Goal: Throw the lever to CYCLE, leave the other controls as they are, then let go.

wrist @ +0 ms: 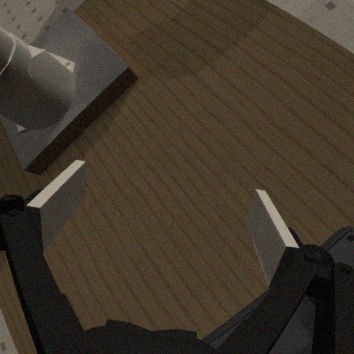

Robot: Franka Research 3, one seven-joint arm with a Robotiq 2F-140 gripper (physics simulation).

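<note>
My gripper (168, 192) is open in the wrist view, with its two pale finger pads wide apart and nothing between them. It is over the brown wooden table top (195, 135). Part of a dark blue-grey panel (295, 327) shows at the lower right, behind and beneath the right finger's linkage, which hides much of it. The lever, its CYCLE marking and the other controls do not show in the wrist view.
A thick dark grey slab (95, 50) lies on the table at the upper left. A large pale rounded cylinder (42, 95) stands over it. Pale speckled floor (320, 15) shows past the table's edge at the upper right, and also at the upper left.
</note>
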